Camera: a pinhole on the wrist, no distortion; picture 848 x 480 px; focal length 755.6 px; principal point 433.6 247.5 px. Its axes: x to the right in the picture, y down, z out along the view. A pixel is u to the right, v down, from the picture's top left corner.
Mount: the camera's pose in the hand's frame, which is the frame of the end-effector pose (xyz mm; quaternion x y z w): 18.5 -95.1 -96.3 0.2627 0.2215 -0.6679 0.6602
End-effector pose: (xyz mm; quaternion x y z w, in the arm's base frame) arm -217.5 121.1 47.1 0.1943 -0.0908 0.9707 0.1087
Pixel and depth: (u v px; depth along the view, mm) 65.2 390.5 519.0
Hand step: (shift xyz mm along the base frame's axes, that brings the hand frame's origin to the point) 150.4 140.9 490.0
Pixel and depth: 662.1 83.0 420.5
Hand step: 249.4 394.3 149.1
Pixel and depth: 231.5 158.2 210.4
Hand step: 98.7 153.9 107.6
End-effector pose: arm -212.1 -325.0 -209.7 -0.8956 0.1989 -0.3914 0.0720
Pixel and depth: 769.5 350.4 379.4
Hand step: 235.2 404.8 107.1
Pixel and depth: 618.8 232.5 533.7
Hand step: 313.2 492.8 -16.5
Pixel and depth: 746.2 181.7 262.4
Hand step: 116.6 322.0 63.4
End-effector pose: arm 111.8 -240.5 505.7 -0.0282 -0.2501 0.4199 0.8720
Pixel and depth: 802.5 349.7 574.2
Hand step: 446.9 -417.9 348.3
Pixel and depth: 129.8 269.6 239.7
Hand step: 63.0 -129.5 180.1
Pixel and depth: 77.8 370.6 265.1
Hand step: 59.7 -107.4 227.7
